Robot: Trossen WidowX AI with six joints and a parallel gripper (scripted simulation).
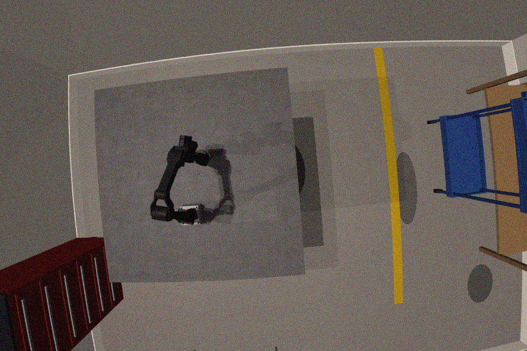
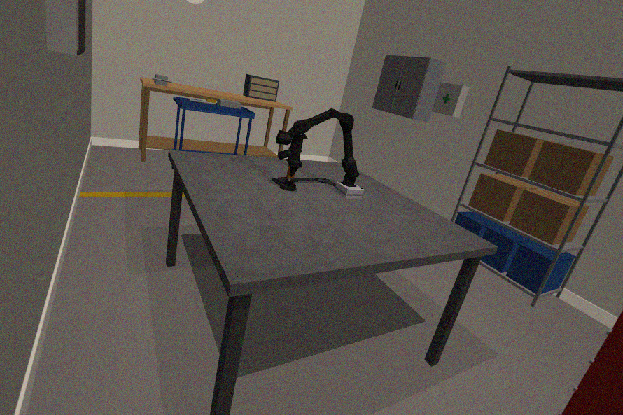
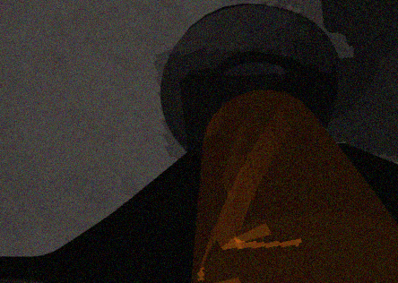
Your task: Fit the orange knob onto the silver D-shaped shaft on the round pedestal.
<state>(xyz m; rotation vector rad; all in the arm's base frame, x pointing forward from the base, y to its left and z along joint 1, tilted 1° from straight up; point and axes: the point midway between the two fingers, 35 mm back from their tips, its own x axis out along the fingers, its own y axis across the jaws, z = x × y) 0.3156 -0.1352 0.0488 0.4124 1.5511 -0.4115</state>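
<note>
The dark round pedestal is 40 mm below my gripper tip. Also, from my gripper tip: orange knob (30 mm above).
</note>
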